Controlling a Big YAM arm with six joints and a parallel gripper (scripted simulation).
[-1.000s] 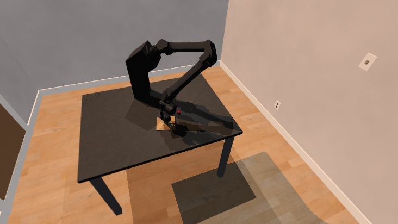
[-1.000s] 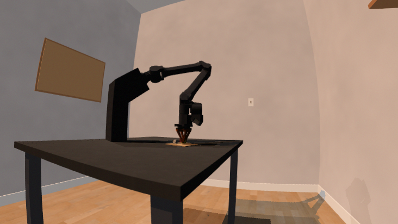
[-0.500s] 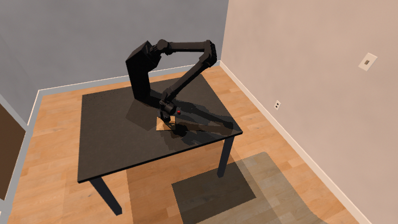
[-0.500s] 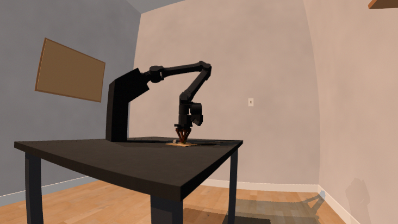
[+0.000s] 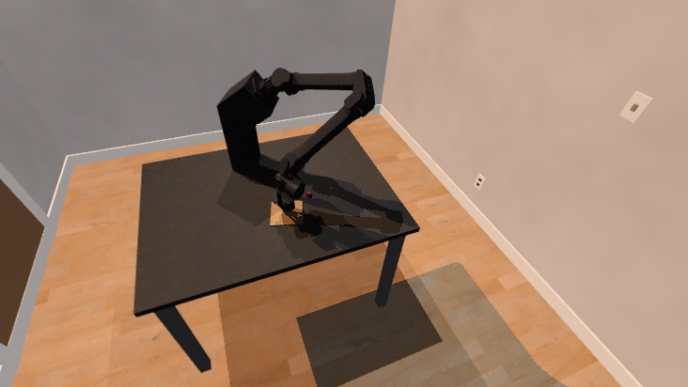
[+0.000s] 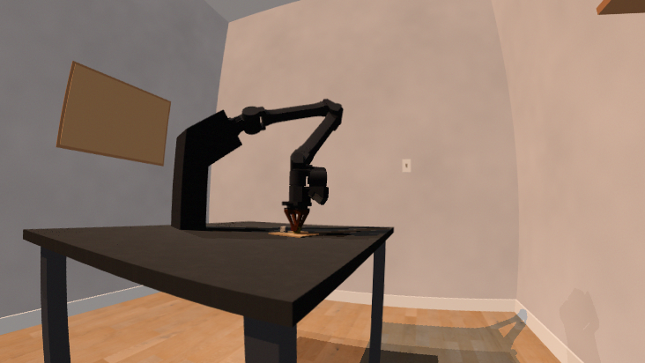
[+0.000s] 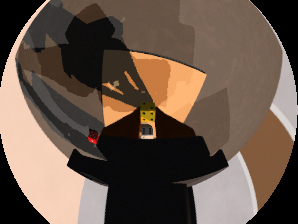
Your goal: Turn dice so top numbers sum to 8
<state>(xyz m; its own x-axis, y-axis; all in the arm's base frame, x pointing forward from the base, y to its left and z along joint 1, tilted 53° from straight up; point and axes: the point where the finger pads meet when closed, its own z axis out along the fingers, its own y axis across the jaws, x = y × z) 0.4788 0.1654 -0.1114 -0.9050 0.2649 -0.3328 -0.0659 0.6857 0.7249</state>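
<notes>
The yellow die is right at my hand. The rest, counted from my hand: tan mat (2 cm below); red die (8 cm behind, 12 cm to the left, 1 cm below); white die (5 cm behind, 1 cm below).
</notes>
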